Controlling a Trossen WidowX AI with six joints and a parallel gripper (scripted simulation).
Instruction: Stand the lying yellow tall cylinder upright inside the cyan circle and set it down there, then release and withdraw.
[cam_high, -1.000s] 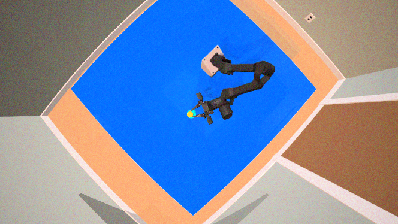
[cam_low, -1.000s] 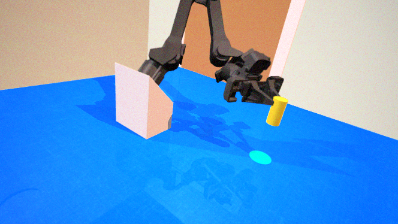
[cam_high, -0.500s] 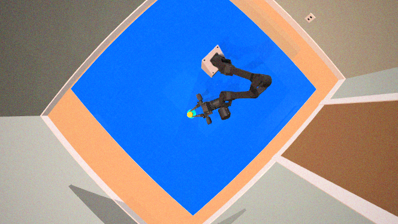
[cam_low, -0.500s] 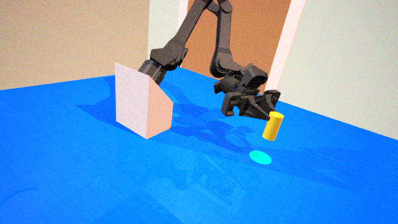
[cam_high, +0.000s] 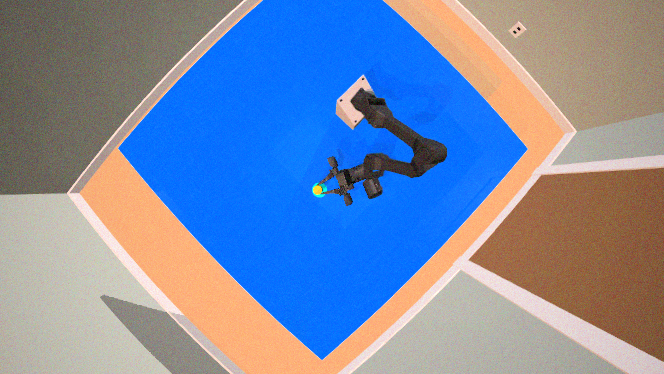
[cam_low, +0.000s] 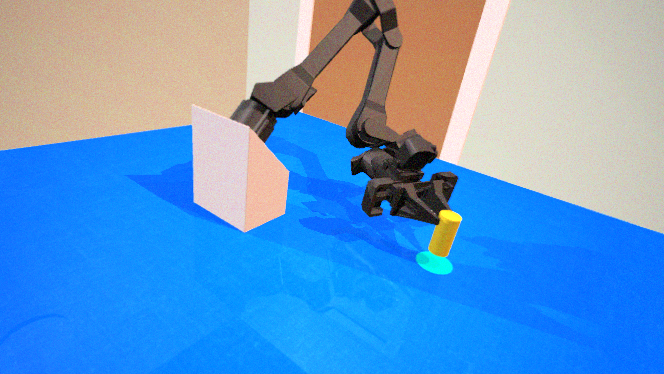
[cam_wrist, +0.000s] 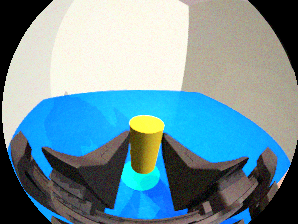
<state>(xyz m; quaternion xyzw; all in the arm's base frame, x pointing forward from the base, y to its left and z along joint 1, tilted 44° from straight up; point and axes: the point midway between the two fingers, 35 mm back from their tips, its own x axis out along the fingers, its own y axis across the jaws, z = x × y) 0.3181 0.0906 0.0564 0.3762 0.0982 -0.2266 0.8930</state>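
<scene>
The cyan circle is 8 cm below my gripper tip. The rest, counted from my gripper tip: yellow tall cylinder 2 cm below.
</scene>
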